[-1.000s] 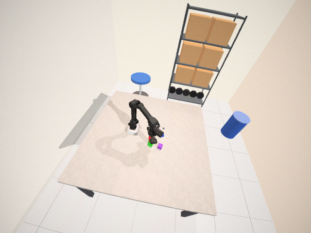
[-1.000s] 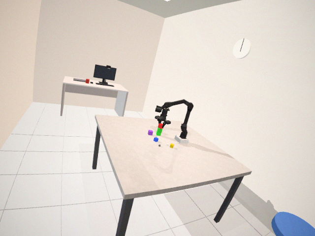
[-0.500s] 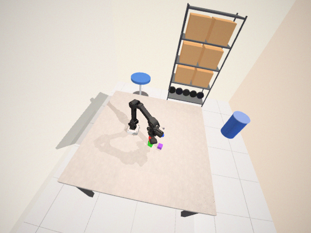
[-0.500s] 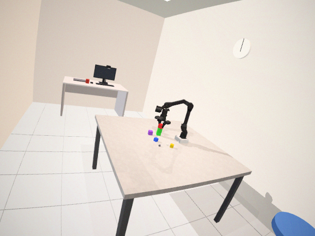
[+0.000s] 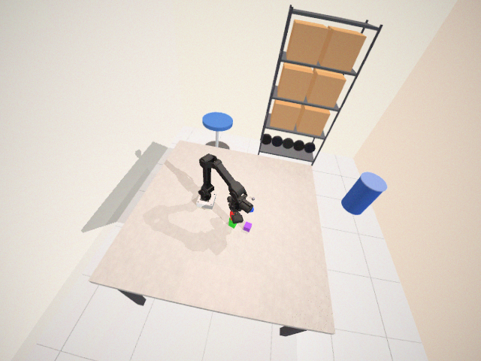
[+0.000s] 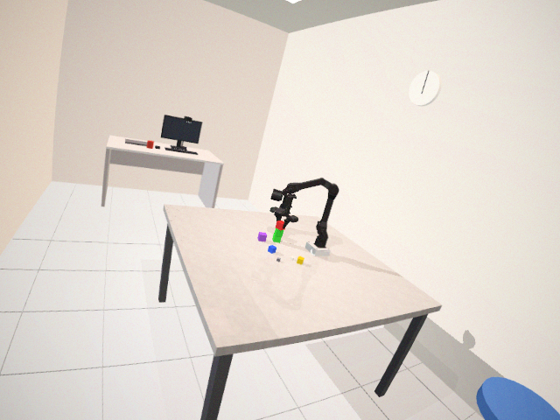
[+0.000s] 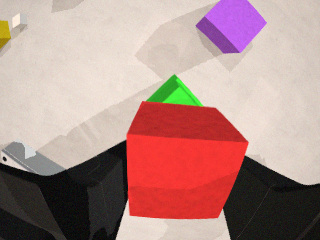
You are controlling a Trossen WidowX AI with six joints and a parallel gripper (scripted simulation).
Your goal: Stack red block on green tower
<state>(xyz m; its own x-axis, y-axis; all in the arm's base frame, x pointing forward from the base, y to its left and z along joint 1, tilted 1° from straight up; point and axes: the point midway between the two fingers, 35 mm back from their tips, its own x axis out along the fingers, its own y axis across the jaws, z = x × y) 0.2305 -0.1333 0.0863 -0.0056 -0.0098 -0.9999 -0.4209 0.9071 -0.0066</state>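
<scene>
Now: the red block 1 cm above my gripper tip. Also, from my gripper tip: blue block 10 cm ahead, 14 cm to the left, 8 cm below; then yellow block 2 cm behind, 27 cm to the left, 8 cm below; then purple block 10 cm ahead, 1 cm to the right, 7 cm below.
</scene>
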